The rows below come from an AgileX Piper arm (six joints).
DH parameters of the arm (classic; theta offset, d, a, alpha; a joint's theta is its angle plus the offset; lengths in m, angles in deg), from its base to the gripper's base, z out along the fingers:
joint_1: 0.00 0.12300 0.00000 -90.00
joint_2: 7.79 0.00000 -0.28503 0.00
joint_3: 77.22 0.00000 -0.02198 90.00
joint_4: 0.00 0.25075 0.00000 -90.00
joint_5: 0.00 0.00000 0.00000 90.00
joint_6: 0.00 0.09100 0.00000 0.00
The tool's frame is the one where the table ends.
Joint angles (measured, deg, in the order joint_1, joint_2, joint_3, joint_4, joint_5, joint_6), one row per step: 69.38, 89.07, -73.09, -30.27, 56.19, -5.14; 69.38, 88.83, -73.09, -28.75, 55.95, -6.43; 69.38, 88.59, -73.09, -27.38, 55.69, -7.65; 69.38, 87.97, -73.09, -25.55, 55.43, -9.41; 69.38, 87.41, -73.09, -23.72, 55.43, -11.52; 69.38, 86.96, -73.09, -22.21, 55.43, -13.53; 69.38, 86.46, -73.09, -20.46, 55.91, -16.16; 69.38, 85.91, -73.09, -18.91, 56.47, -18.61; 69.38, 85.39, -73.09, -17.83, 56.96, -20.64; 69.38, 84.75, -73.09, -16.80, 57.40, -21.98
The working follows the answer.
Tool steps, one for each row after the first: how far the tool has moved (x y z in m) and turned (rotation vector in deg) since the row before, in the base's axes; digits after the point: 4 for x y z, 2 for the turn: -0.0019, 0.0001, 0.0005, 0.27, 0.95, 0.88; -0.0018, 0.0001, 0.0006, 0.30, 0.81, 0.87; -0.0027, -0.0009, 0.0026, 0.57, 0.93, 1.25; -0.0027, -0.0011, 0.0021, 0.16, 0.89, 1.45; -0.0023, -0.0009, 0.0017, 0.03, 0.64, 1.45; -0.0027, -0.0016, 0.0016, -0.50, 0.77, 1.79; -0.0026, -0.0020, 0.0019, -0.47, 0.63, 1.68; -0.0020, -0.0019, 0.0020, -0.39, 0.32, 1.45; -0.0021, -0.0023, 0.0027, 0.04, 0.43, 0.90
Tool pose at each row, in the base's axes (x y z in m, rotation vector in deg; rounded; the steps above come from the unrounded poses): 0.1489, 0.2876, 0.3060, -99.67, 105.90, -15.73; 0.1470, 0.2877, 0.3065, -100.67, 105.71, -14.34; 0.1452, 0.2878, 0.3072, -101.58, 105.42, -13.03; 0.1425, 0.2869, 0.3097, -102.67, 104.80, -11.22; 0.1397, 0.2858, 0.3118, -104.20, 104.02, -9.74; 0.1375, 0.2849, 0.3135, -105.70, 103.08, -8.61; 0.1347, 0.2833, 0.3152, -107.89, 102.01, -7.71; 0.1321, 0.2813, 0.3171, -109.92, 100.91, -6.94; 0.1301, 0.2794, 0.3191, -111.55, 99.79, -6.48; 0.1279, 0.2771, 0.3219, -112.45, 99.16, -5.71

